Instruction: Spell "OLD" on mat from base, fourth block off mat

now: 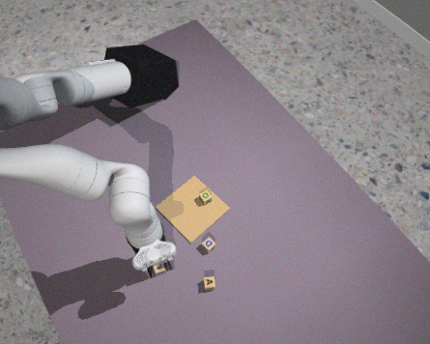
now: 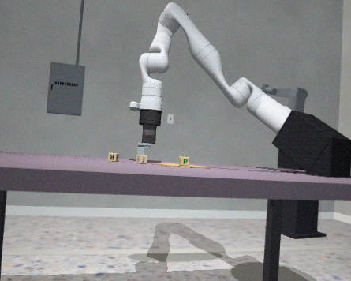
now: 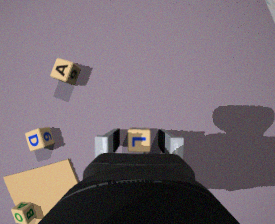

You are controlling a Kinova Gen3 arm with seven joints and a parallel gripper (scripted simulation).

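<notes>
My gripper is now 1 cm above the L block. Round my hand: O block: 21 cm to the left, 7 cm behind; D block: 13 cm to the left, 4 cm ahead, 1 cm below; tan mat: 17 cm to the left, 7 cm behind, 2 cm below.
</notes>
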